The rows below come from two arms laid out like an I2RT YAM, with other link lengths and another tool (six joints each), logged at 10 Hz.
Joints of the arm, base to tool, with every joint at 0 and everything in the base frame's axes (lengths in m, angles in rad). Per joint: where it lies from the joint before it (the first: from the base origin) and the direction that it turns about. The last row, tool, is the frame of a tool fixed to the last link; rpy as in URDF.
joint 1: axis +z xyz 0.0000 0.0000 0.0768
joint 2: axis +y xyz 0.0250 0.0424 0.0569
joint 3: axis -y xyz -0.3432 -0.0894 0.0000
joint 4: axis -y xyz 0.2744 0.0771 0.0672
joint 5: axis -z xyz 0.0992 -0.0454 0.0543
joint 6: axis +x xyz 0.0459 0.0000 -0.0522
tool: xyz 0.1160 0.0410 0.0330 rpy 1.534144 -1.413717 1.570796
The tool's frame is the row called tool.
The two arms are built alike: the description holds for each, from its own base.
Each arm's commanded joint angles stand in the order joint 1, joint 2, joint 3, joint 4, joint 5, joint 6.
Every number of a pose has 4 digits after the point.
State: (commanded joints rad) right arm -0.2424 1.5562 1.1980 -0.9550 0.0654 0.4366; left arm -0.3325 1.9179 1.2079 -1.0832 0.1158 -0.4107
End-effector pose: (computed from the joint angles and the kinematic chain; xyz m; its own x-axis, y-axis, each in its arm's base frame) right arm 0.4023 -0.1023 0.2026 0.8318 -0.4893 0.2623 -0.5129 -0.8581 0.0258; left arm 0.3367 -0.0989 0.0657 0.9387 0.2410 -0.2466 0.2516 -0.9678 0.0119
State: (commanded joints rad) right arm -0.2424 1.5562 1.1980 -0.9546 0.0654 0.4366; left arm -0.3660 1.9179 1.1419 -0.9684 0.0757 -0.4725
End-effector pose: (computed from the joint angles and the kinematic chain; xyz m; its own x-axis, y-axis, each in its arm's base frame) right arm 0.4024 -0.1023 0.2026 0.8317 -0.4892 0.2627 -0.5129 -0.8581 0.0257; left arm 0.3368 -0.1036 0.0494 0.9463 0.2661 -0.1835 0.2697 -0.9629 -0.0055
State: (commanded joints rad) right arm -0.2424 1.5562 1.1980 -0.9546 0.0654 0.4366; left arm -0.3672 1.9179 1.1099 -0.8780 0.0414 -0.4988
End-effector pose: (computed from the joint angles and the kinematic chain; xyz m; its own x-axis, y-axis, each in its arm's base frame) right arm 0.4024 -0.1023 0.2026 0.8317 -0.4892 0.2627 -0.5129 -0.8581 0.0257; left arm 0.3477 -0.1019 0.0418 0.9508 0.2871 -0.1162 0.2890 -0.9573 -0.0011
